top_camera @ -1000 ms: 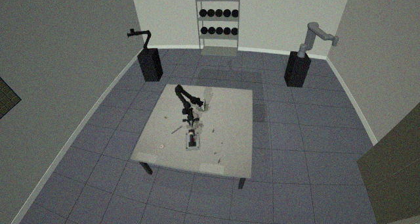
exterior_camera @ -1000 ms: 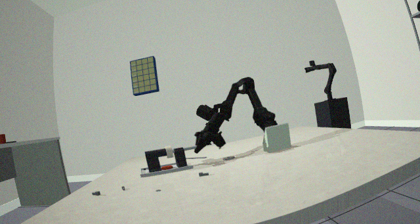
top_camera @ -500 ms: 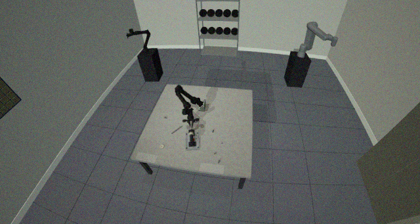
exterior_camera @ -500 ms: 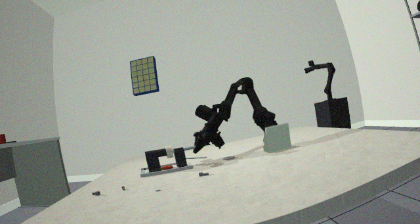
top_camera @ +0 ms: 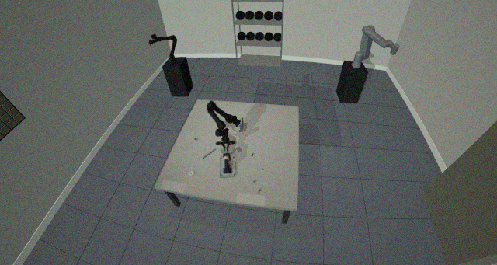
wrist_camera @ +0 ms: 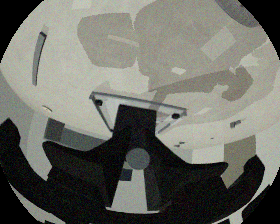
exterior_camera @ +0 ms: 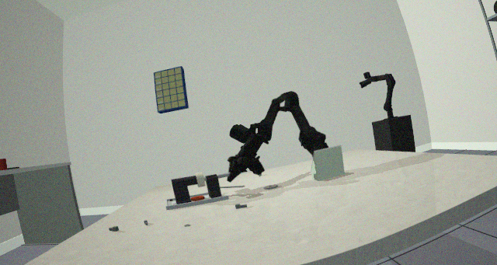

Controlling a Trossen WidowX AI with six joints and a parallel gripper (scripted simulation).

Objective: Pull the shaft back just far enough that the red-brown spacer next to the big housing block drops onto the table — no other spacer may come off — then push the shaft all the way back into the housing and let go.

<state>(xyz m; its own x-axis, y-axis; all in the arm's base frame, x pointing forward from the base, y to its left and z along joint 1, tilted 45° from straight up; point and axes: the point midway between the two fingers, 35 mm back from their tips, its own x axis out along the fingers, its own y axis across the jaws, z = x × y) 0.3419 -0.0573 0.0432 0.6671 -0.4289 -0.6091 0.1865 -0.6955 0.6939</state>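
Now: gripper tip 60 mm short of the thin grey shaft, 30 mm below it and 10 mm to the right of it. From my gripper tip the other things lie so: red-brown spacer 130 mm ahead, 40 mm below, 20 mm to the left.
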